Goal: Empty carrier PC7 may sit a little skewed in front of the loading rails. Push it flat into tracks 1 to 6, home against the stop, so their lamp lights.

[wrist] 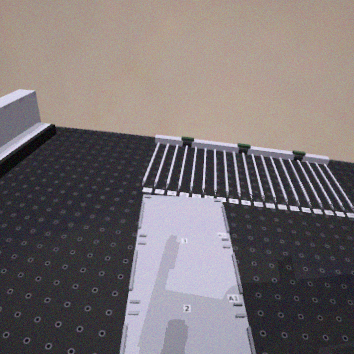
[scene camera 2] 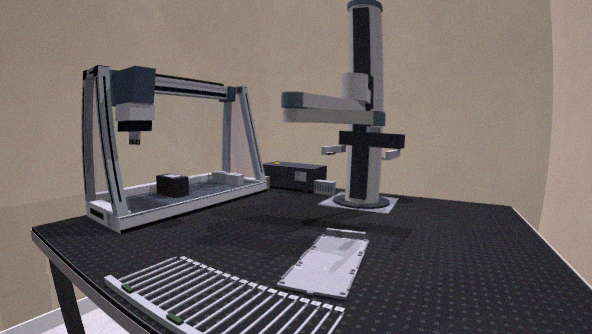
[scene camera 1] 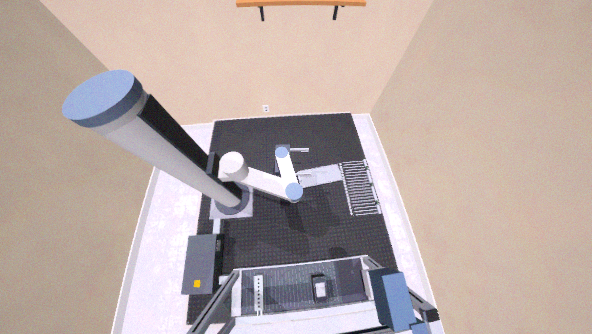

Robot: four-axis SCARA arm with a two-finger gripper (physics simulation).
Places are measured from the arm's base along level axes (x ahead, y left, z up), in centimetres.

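Pixels of known places: gripper, between the fingertips: [wrist: 203,131] [scene camera 2: 354,153] [scene camera 1: 309,161]; arm's base, origin of its link: [scene camera 2: 361,204] [scene camera 1: 232,197].
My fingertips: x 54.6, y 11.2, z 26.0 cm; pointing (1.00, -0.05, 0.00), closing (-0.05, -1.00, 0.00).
For each thing: its top centre in the pictures, then the offset to it from my fingertips. "pt": a spot on its surface instead.
- pale flat carrier PC7, centre of its top: [wrist: 186,264] [scene camera 2: 332,251] [scene camera 1: 320,174] dy -0.5, dx +10.0, dz -21.7 cm
- raised lip, a spot on its surface: [scene camera 2: 346,231] pt dy -2.4, dx -5.8, dz -21.9 cm
- black box, a spot on its surface: [scene camera 2: 172,185] pt dy -64.2, dx +1.9, dz -15.3 cm
The pale flat carrier PC7 [scene camera 1: 327,174] [scene camera 2: 325,265] [wrist: 200,270] lies on the table in front of the rails [scene camera 2: 150,306] [wrist: 215,144]. In the wrist view its far edge is close to the tabs at the left end of the rails, and looks nearly parallel to them. Whether it touches them I cannot tell. A raised lip [scene camera 2: 346,231] stands at its end away from the rails. Dark green lamp blocks [scene camera 2: 175,318] [wrist: 243,148] sit on the stop bar; none looks lit. My gripper [scene camera 1: 312,161] [scene camera 2: 360,152] is open and empty, high above the table near the carrier's lip end. One finger shows in the wrist view.
A gantry machine [scene camera 1: 300,318] [scene camera 2: 195,212] with a tray stands along one side of the table, holding a black box [scene camera 1: 319,288] [scene camera 2: 172,185]. A dark grey controller box [scene camera 1: 200,262] [scene camera 2: 295,176] stands near my arm's column [scene camera 1: 175,155] [scene camera 2: 374,165]. The table edge lies behind the stop bar.
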